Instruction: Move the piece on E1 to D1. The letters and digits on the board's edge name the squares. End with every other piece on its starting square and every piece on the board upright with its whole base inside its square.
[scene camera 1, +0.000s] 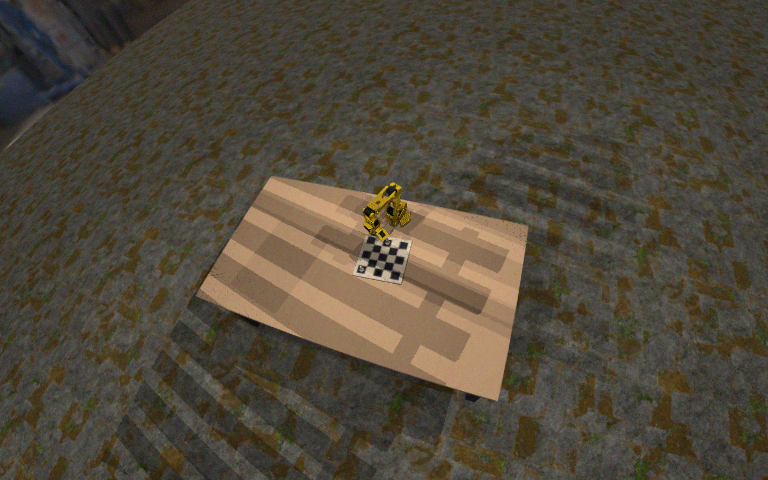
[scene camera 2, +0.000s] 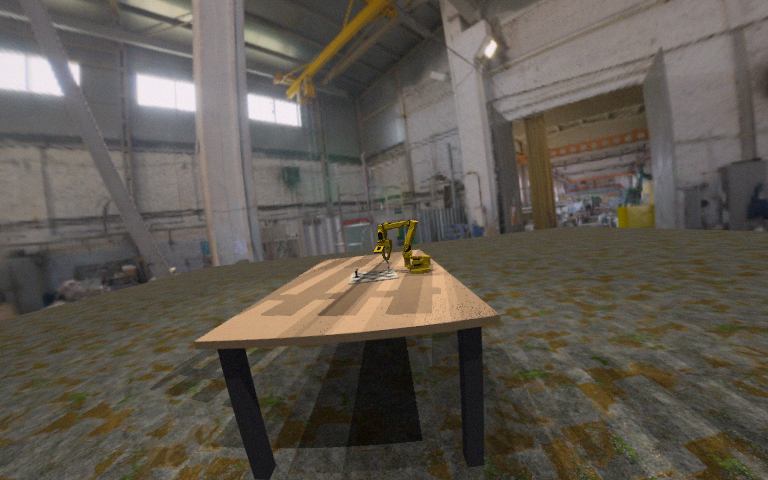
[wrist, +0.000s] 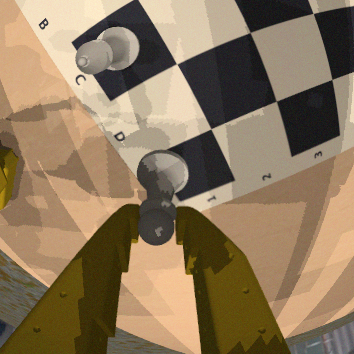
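Pixels of known places: hand, tool point: (scene camera 1: 376, 232) (scene camera 2: 387, 258) (wrist: 138, 218); arm's base, link origin: (scene camera 1: 398, 221) (scene camera 2: 415, 271).
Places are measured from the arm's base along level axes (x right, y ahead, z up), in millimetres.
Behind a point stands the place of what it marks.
My gripper (wrist: 157, 220) @[x 55, y 127, z 68 mm] (scene camera 2: 387, 258) is shut on a grey pawn-like piece (wrist: 165, 169) @[x 51, y 137, z 53 mm], with the jaws pressing on both sides of its head. In the wrist view its base covers part of the outer border and a corner of dark square E1 (wrist: 207, 160) @[x 84, y 145, z 6 mm]; its height above the board is hard to tell. Light square D1 (wrist: 152, 102) @[x 41, y 132, z 6 mm] shows beyond it, between E1 and C1. The checkered board (scene camera 1: 386, 279) @[x -47, y 304, z 6 mm] (wrist: 245, 145) @[x 83, y 168, z 6 mm] lies in front of the arm. Another piece (wrist: 119, 47) @[x 9, y 133, z 20 mm] (scene camera 1: 387, 242) @[x 6, y 133, z 18 mm] stands on dark square C1.
A dark piece (scene camera 1: 361, 269) (scene camera 2: 356, 273) stands at the board's far corner, on the E side. The yellow arm's base (scene camera 1: 399, 215) @[x -13, y 4, z 59 mm] (scene camera 2: 417, 263) @[x -19, y -9, z 42 mm] stands on the wooden table (scene camera 1: 317, 305) @[x 199, y 500, z 0 mm] (scene camera 2: 351, 328) @[x -567, y 229, z 0 mm], beside the board's rank 1 edge.
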